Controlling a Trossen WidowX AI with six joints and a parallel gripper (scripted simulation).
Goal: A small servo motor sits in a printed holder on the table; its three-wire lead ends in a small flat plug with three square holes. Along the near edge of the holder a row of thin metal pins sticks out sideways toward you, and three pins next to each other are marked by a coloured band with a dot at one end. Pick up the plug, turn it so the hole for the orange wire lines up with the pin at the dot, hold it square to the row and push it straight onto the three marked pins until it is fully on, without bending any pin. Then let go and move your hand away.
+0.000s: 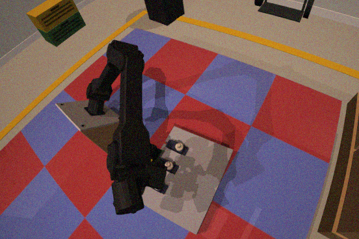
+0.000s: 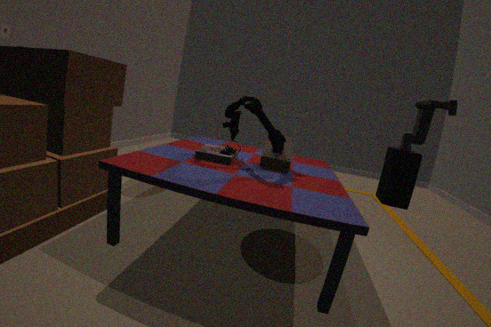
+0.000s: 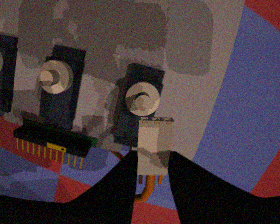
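My gripper tip is 10 mm past the servo, 90 mm to the right of it and 70 mm above it. Round my gripper tip: grey holder plate: 100 mm ahead, 110 mm to the left, 90 mm below.
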